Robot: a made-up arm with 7 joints.
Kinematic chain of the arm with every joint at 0, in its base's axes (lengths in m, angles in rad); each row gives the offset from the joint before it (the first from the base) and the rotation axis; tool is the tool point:
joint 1: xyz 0 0 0.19 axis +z
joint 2: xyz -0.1 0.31 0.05 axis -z
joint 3: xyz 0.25 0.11 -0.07 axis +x
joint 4: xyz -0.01 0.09 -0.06 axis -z
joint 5: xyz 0.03 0.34 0 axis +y
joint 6: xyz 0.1 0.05 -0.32 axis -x
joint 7: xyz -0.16 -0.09 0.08 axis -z
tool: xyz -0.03 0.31 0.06
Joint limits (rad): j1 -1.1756..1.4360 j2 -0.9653..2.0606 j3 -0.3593..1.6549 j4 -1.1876..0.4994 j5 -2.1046..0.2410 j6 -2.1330..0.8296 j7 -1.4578..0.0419
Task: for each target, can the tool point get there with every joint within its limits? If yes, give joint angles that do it. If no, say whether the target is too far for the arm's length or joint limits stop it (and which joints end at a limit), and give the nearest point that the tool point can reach.
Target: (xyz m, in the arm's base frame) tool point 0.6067 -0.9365 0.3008
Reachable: no: joint limits stop it (at a limit: joint 1, joint 6) | nearest point 0.5717 -0.8246 0.2860 | short by 0.118 m
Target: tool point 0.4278 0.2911 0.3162
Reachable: yes | joints 0.2650 1.2836 0.9307 -0.1088 -1.3189 -1.4906 -0.2450
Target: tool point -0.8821 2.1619 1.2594
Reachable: no: too far | nearest point -0.4868 1.1930 0.6320 | short by 1.220 m
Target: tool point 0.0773 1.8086 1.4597
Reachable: no: too far | nearest point 0.0494 1.1552 0.8010 | short by 0.928 m
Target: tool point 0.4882 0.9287 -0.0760
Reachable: yes | joints -0.2622 -0.2514 0.4869 0.2082 -1.4573 -0.4679 -1.3392
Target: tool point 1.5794 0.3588 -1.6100
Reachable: no: too far | nearest point 1.0161 0.2966 -0.4972 | short by 1.249 m
